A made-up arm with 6 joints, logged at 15 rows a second.
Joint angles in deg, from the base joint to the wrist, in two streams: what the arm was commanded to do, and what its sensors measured. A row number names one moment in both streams.
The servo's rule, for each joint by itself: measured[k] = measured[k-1] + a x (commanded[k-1-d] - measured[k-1]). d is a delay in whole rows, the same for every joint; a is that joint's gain. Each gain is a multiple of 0.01, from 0.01 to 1. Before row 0 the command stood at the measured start. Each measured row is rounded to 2 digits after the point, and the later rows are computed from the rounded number. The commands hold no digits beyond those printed.
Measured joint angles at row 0:
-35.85, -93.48, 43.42, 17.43, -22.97, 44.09
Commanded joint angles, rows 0 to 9:
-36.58, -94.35, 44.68, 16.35, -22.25, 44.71
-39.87, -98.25, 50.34, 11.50, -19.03, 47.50
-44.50, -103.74, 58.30, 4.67, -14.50, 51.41
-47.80, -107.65, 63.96, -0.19, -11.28, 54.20
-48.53, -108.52, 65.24, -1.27, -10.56, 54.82
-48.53, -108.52, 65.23, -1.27, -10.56, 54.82
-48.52, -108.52, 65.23, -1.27, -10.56, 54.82
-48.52, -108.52, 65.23, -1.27, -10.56, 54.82
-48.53, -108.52, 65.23, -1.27, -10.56, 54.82
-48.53, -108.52, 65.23, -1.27, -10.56, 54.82
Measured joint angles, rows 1 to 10:
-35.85, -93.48, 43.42, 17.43, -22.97, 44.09
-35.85, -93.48, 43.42, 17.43, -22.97, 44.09
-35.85, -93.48, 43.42, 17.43, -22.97, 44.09
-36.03, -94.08, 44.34, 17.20, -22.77, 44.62
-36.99, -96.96, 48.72, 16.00, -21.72, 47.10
-38.87, -101.64, 55.71, 13.62, -19.70, 50.81
-41.10, -105.79, 61.73, 10.72, -17.34, 53.73
-42.96, -107.67, 64.29, 8.20, -15.44, 54.67
-44.35, -108.26, 64.98, 6.21, -14.07, 54.80
-45.39, -108.44, 65.16, 4.64, -13.09, 54.82
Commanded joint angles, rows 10 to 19:
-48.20, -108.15, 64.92, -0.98, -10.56, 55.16
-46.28, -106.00, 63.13, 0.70, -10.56, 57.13
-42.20, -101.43, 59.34, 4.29, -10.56, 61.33
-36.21, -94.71, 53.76, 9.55, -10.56, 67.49
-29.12, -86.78, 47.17, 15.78, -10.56, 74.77
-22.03, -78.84, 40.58, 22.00, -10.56, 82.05
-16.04, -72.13, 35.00, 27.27, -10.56, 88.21
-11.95, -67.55, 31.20, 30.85, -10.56, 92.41
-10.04, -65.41, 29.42, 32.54, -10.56, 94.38
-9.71, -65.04, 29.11, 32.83, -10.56, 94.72
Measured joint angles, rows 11 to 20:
-46.17, -108.50, 65.21, 3.40, -12.38, 54.82
-46.76, -108.51, 65.22, 2.42, -11.87, 54.82
-47.20, -108.52, 65.23, 1.65, -11.50, 54.82
-47.45, -108.26, 65.00, 1.10, -11.24, 55.11
-47.16, -106.70, 63.63, 1.02, -11.05, 56.85
-45.92, -103.06, 60.50, 1.71, -10.91, 60.70
-43.49, -97.30, 55.58, 3.36, -10.81, 66.54
-39.90, -90.04, 49.44, 5.97, -10.74, 73.62
-35.43, -82.31, 42.97, 9.34, -10.69, 80.87
-30.58, -75.29, 37.15, 13.11, -10.65, 87.18

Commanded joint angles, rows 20 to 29:
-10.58, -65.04, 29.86, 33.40, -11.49, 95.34
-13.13, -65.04, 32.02, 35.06, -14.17, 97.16
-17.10, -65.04, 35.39, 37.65, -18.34, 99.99
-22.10, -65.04, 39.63, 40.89, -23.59, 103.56
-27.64, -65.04, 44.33, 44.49, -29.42, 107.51
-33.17, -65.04, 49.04, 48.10, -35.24, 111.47
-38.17, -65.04, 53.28, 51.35, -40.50, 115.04
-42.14, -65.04, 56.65, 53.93, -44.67, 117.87
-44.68, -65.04, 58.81, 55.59, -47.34, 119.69
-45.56, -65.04, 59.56, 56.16, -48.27, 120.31
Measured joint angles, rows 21 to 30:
-25.92, -69.95, 32.81, 16.84, -10.62, 91.68
-21.95, -66.82, 30.34, 20.14, -10.60, 94.00
-18.89, -65.59, 29.44, 22.80, -10.59, 94.62
-16.81, -65.21, 29.75, 25.03, -10.84, 95.24
-15.89, -65.09, 31.41, 27.14, -11.77, 96.89
-16.19, -65.06, 34.32, 29.35, -13.61, 99.56
-17.67, -65.05, 38.20, 31.77, -16.40, 103.00
-20.16, -65.04, 42.67, 34.44, -20.05, 106.88
-23.41, -65.04, 47.32, 37.31, -24.30, 110.83
-27.10, -65.04, 51.67, 40.26, -28.84, 114.45

